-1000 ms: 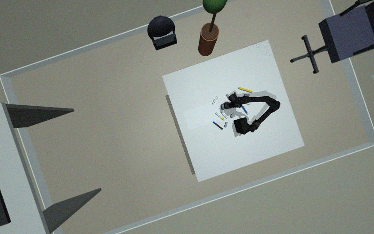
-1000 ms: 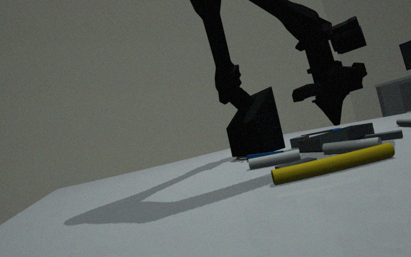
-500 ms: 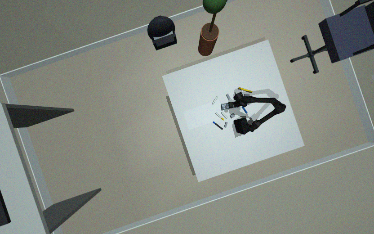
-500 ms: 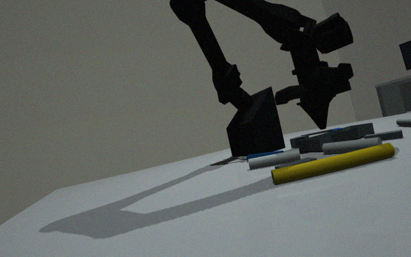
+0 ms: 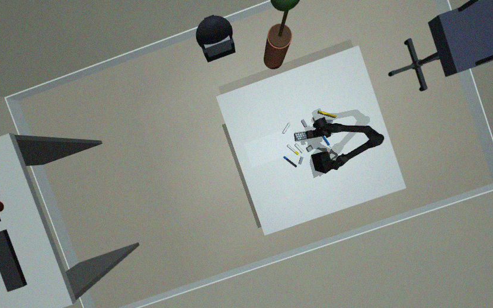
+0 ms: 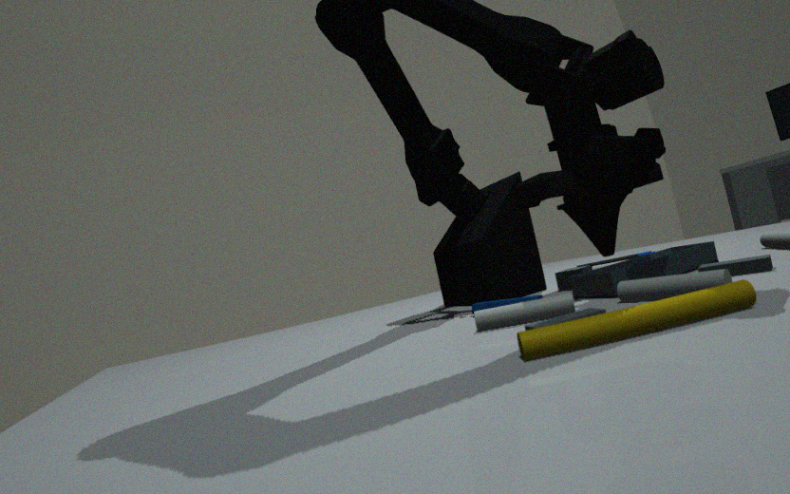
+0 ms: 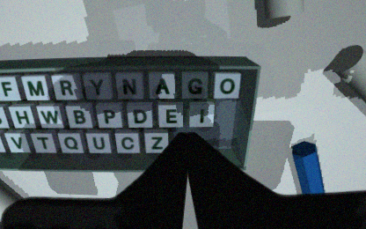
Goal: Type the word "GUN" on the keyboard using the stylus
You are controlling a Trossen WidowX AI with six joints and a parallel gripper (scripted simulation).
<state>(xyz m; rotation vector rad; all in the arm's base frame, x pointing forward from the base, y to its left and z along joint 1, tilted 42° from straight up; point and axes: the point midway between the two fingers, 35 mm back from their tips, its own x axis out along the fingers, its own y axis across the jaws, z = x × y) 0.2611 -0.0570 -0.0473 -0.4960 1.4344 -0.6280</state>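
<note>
Right now my gripper tip is 110 mm past the blue stylus, 110 mm to the left of it and 30 mm above it. The rest, counted from my gripper tip: grey block (110 mm ahead, 50 mm to the left, 30 mm below); then yellow cylinder (140 mm ahead, 160 mm to the right, 30 mm below); then yellow-tipped pen (100 mm behind, 190 mm to the left, 30 mm below).
</note>
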